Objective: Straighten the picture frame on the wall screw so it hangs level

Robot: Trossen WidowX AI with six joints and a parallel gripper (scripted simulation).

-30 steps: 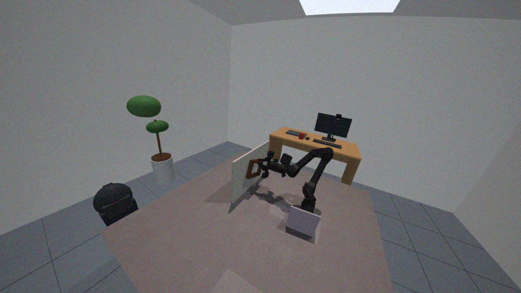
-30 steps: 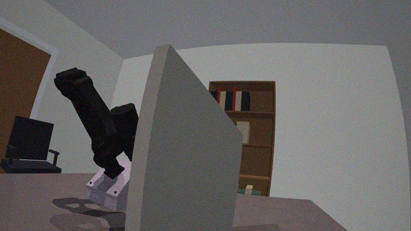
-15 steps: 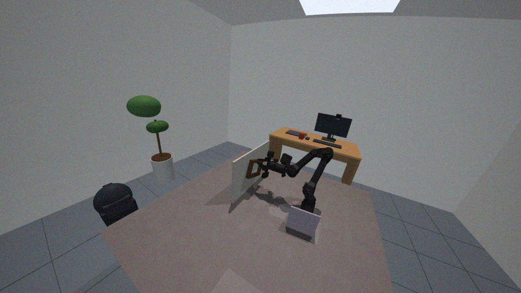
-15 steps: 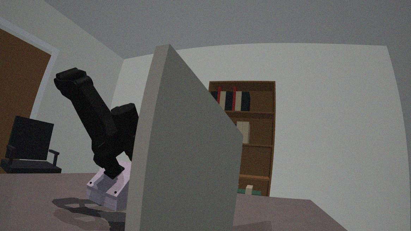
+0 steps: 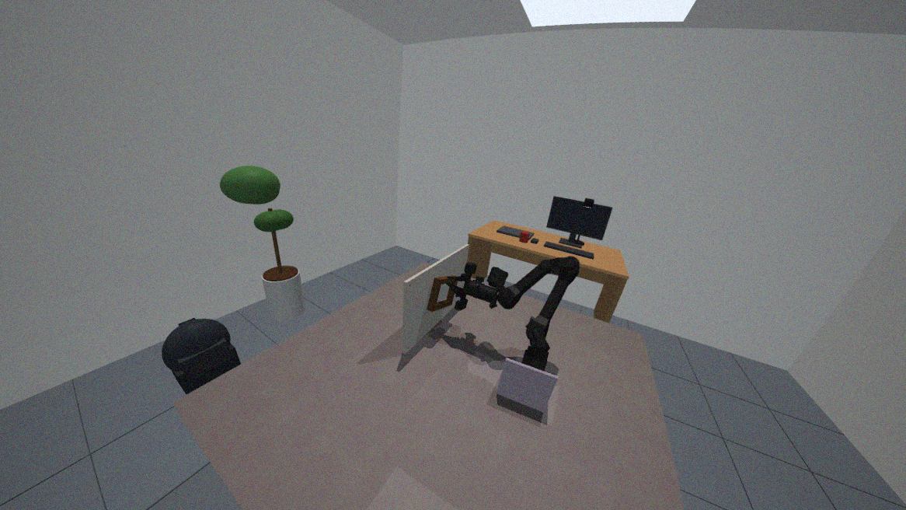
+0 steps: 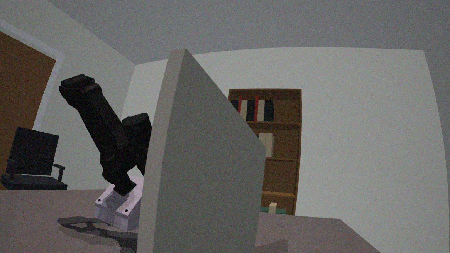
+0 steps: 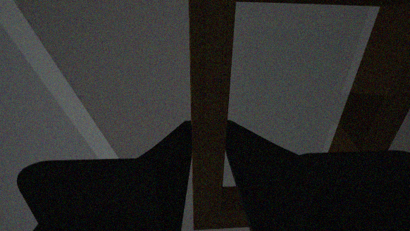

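The brown wooden picture frame is 5 cm below my gripper tip, 2 cm to the left of it and 1 cm ahead of it. Round my gripper tip: wall panel (8 cm below, 2 cm ahead).
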